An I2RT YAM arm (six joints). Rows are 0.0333 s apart.
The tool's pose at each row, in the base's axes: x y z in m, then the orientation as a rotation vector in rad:
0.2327 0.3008 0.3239 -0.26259 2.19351 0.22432
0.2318 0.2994 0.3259 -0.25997 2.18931 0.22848
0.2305 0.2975 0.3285 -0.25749 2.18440 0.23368
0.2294 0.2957 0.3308 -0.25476 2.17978 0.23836
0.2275 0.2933 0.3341 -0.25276 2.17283 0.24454
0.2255 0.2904 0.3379 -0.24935 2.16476 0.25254
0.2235 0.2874 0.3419 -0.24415 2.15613 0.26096
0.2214 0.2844 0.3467 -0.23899 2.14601 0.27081
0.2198 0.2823 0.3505 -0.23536 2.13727 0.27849
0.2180 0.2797 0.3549 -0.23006 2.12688 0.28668
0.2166 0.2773 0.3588 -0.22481 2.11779 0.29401
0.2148 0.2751 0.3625 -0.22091 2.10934 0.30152
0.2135 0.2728 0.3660 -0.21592 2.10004 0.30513
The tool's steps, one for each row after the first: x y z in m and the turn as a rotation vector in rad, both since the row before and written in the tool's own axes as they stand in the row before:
-0.0009 -0.0010 -0.0022 -0.00203 -0.00461 0.00274
-0.0012 -0.0013 -0.0030 -0.00284 -0.00530 0.00293
-0.0011 -0.0013 -0.0027 -0.00238 -0.00503 0.00296
-0.0014 -0.0015 -0.0040 -0.00376 -0.00723 0.00266
-0.0017 -0.0019 -0.0045 -0.00456 -0.00856 0.00418
-0.0019 -0.0020 -0.0046 -0.00422 -0.00936 0.00554
-0.0026 -0.0019 -0.0051 -0.00531 -0.01080 0.00585
-0.0021 -0.0012 -0.0039 -0.00433 -0.00917 0.00418
-0.0025 -0.0015 -0.0045 -0.00411 -0.01104 0.00531
-0.0024 -0.0015 -0.0039 -0.00350 -0.00973 0.00517
-0.0021 -0.0012 -0.0040 -0.00415 -0.00886 0.00442
-0.0022 -0.0014 -0.0035 -0.00097 -0.00990 0.00349

